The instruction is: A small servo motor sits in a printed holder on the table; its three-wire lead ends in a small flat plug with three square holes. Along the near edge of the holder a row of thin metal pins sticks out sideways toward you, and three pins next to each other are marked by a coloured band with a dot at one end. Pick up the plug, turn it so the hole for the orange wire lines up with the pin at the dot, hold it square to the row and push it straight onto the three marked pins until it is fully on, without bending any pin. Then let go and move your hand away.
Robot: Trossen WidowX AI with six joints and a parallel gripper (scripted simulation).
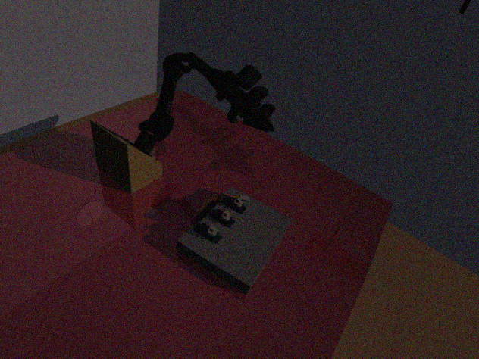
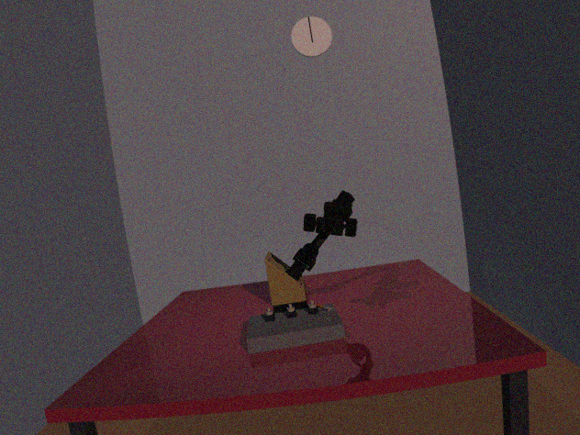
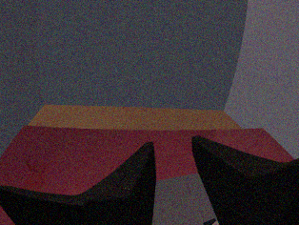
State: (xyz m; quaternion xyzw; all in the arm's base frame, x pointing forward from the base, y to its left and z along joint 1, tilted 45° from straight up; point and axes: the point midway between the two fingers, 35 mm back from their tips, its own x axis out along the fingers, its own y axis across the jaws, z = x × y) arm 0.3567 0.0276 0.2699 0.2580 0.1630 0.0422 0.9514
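My gripper tip is now 24 cm above the red mark, 13 cm to the left of it and 5 cm past it. From my gripper tip the other things lie so: grey holder 29 cm below, 14 cm to the right, 11 cm ahead.
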